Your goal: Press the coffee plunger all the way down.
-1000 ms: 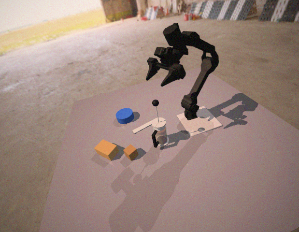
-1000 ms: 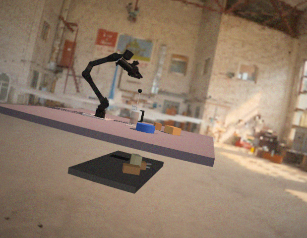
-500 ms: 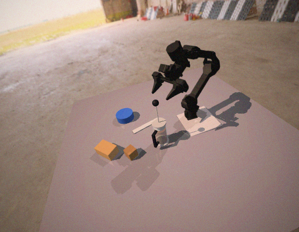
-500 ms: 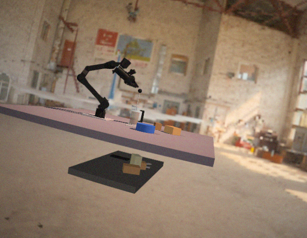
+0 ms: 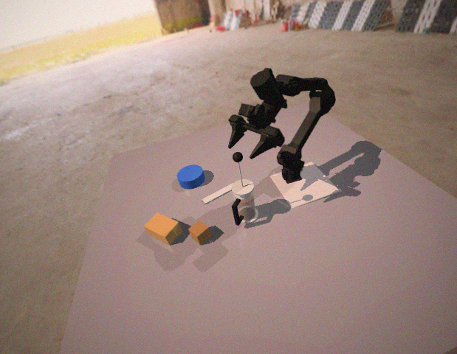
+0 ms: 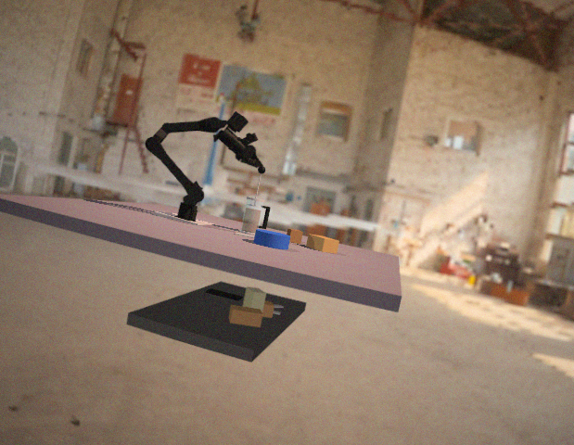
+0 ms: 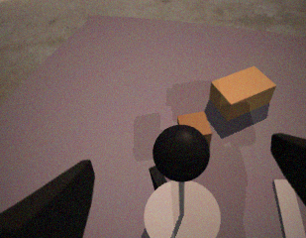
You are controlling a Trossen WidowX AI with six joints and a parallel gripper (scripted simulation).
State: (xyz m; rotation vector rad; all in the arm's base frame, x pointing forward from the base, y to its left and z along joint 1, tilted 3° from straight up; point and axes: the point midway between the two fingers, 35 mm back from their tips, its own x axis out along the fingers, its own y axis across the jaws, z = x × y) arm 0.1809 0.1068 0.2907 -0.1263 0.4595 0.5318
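Right now the coffee press is 14 cm below my gripper tip, 2 cm to the left of it and 2 cm ahead of it. Round my gripper tip: orange cube (25 cm below, 18 cm ahead, 5 cm to the left); then blue disc (28 cm to the right, 25 cm below, 20 cm ahead).
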